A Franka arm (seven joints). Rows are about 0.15 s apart.
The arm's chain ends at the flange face. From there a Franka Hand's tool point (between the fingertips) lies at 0.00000 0.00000 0.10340 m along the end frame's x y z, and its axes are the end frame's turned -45 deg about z.
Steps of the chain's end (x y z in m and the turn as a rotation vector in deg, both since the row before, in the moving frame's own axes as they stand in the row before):
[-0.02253, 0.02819, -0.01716, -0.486, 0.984, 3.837]
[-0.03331, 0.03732, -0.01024, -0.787, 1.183, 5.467]
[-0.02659, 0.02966, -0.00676, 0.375, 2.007, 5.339]
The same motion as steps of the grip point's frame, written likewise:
[-0.03529, 0.00590, -0.01718, -1.039, 0.352, 3.837]
[-0.04956, 0.00537, -0.01027, -1.393, 0.280, 5.467]
[-0.03684, 0.00439, -0.00683, -1.154, 1.684, 5.339]

